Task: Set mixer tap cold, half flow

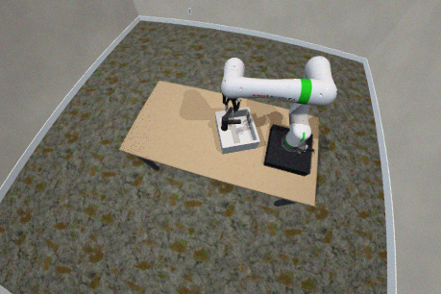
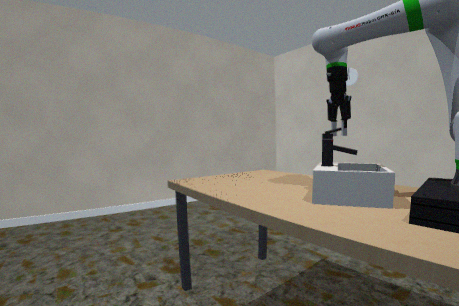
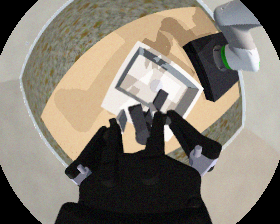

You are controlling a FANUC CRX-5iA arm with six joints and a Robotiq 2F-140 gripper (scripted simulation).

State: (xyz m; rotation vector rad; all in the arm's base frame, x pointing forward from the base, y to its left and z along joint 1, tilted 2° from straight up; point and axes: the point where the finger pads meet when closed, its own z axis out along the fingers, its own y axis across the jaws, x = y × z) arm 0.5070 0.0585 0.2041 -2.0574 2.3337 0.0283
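The lever is 3 cm to the left of my hand and 1 cm below it. Round my hand: black mixer tap 5 cm to the left, 6 cm below; then white basin 8 cm behind, 25 cm below.
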